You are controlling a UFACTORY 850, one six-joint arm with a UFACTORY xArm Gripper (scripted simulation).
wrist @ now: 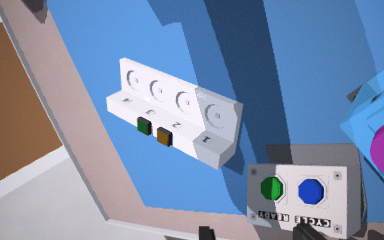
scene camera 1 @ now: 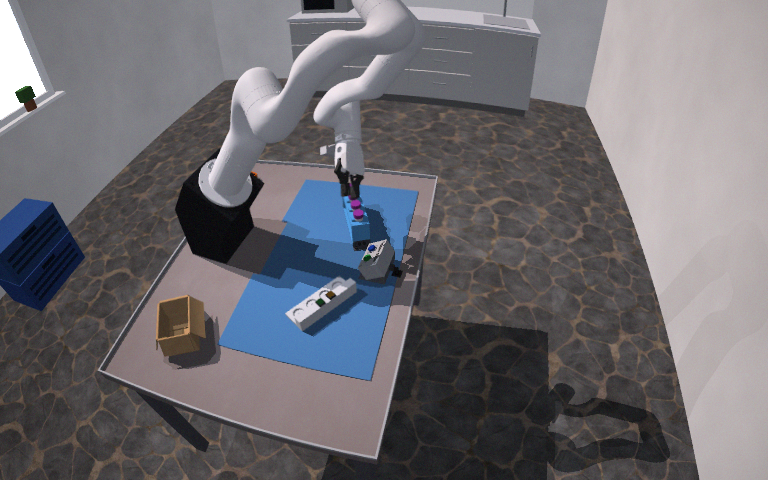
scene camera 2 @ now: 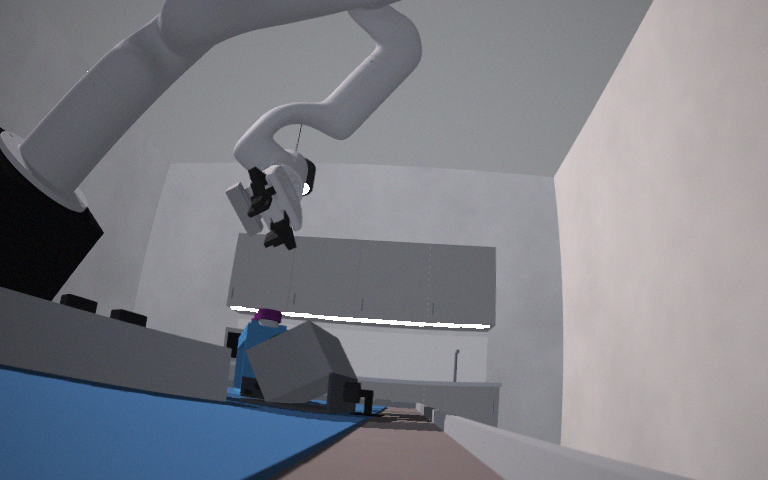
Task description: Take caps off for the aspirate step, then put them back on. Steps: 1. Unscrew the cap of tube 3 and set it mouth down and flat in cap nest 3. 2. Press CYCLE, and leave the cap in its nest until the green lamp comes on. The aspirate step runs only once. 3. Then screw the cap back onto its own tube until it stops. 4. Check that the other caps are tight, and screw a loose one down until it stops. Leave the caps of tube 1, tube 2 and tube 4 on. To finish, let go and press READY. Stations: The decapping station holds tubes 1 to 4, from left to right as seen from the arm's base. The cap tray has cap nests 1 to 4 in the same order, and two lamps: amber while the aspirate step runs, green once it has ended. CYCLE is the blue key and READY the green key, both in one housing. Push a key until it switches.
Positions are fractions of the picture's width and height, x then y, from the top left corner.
A cardboard box shows in scene camera 1 (0.23, 0.66); in the wrist view it is out of frame, in scene camera 2 it is out of frame.
